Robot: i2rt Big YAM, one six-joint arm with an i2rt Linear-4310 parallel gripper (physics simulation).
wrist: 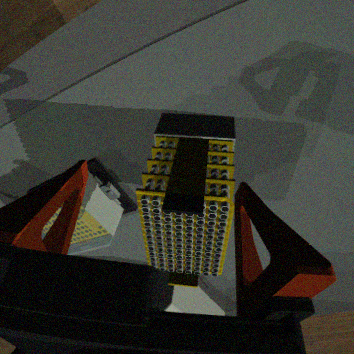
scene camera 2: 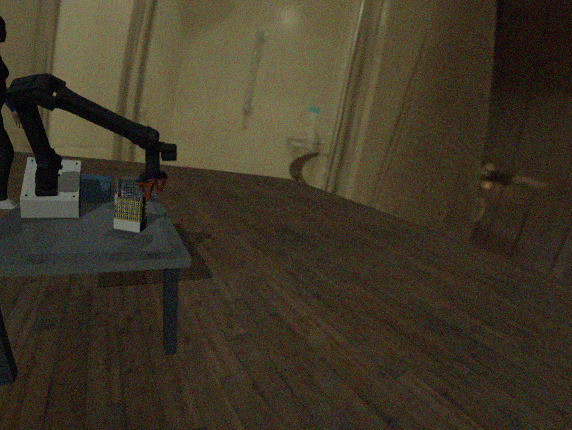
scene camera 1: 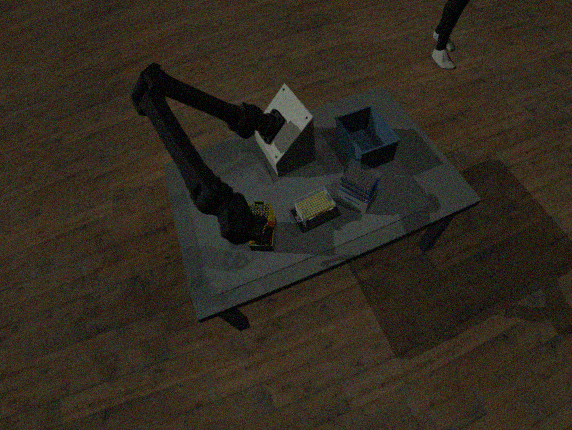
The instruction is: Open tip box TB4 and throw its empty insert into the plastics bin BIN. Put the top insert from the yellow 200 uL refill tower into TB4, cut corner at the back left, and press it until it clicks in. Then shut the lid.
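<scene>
My gripper point(scene camera 1: 262, 230) point(scene camera 2: 153, 189) point(wrist: 163, 177) is open and empty. Its fingers stand wide, to either side of the yellow refill tower in the wrist view, and hang above it. The yellow tower point(scene camera 1: 260, 209) point(scene camera 2: 128, 209) point(wrist: 186, 242) is a stack of yellow perforated inserts on a white base, with a dark strip down its middle. A box with a yellow perforated insert point(scene camera 1: 316, 206) point(wrist: 82, 231) stands beside it; it looks like TB4, but no label is readable and its lid state is unclear. The blue bin point(scene camera 1: 380, 141) point(scene camera 2: 98, 186) stands farther back.
A stack with blue layers point(scene camera 1: 358, 187) stands between the box and the bin. The white slanted arm mount point(scene camera 1: 295, 107) point(scene camera 2: 50, 207) stands on the grey table point(scene camera 1: 220, 295) point(scene camera 2: 90, 250). A person's lower legs point(scene camera 1: 444, 42) show beyond the table.
</scene>
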